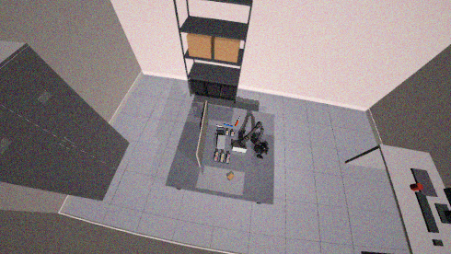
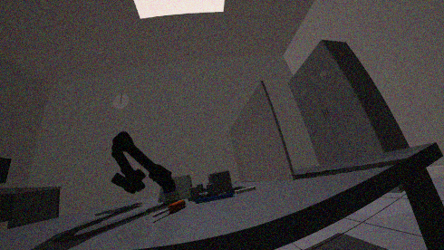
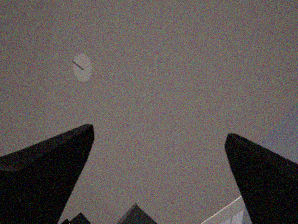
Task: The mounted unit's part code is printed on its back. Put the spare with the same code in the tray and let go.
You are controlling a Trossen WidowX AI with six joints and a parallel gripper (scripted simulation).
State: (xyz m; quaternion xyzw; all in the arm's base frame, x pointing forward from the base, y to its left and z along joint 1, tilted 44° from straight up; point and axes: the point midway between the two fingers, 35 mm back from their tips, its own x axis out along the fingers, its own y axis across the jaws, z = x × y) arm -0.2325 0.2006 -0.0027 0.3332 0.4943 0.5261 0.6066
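My gripper tip is now 50 cm short of the spare, 3 cm to the left of it and 15 cm above it. The rest, counted from my gripper tip: tan object 38 cm ahead, 22 cm to the left, 18 cm below; upright panel 76 cm ahead, 22 cm to the right, 3 cm above.
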